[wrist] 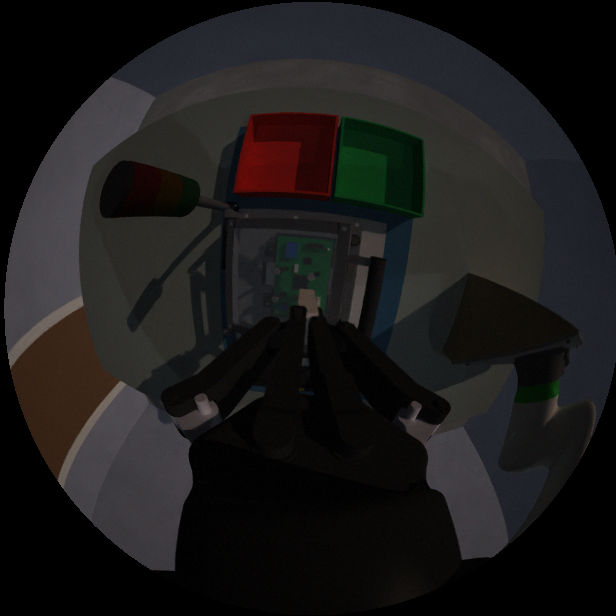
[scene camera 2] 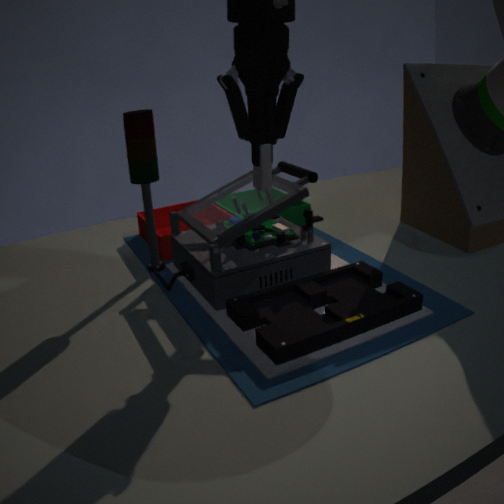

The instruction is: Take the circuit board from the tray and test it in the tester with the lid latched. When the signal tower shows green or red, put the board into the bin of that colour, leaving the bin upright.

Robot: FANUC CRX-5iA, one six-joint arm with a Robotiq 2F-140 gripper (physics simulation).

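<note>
The green circuit board point(scene camera 2: 265, 234) lies in the nest of the grey tester point(scene camera 2: 250, 260); it also shows in the wrist view point(wrist: 301, 275). The tester's clear lid point(scene camera 2: 245, 205) is tilted, partly open, with its black handle point(scene camera 2: 297, 171) at the raised right side. My gripper point(scene camera 2: 261, 187) is shut with nothing between its fingers, and its fingertips touch the top of the lid near the handle; in the wrist view the fingertips point(wrist: 304, 314) meet over the board. The signal tower point(scene camera 2: 141, 147) is dark, with no lamp lit. The black tray point(scene camera 2: 325, 310) in front is empty.
The red bin point(wrist: 285, 154) and the green bin point(wrist: 379, 166) stand upright side by side behind the tester. All sit on a grey plate over a blue mat point(scene camera 2: 300, 320). The robot's base pedestal point(scene camera 2: 450, 155) stands at the right.
</note>
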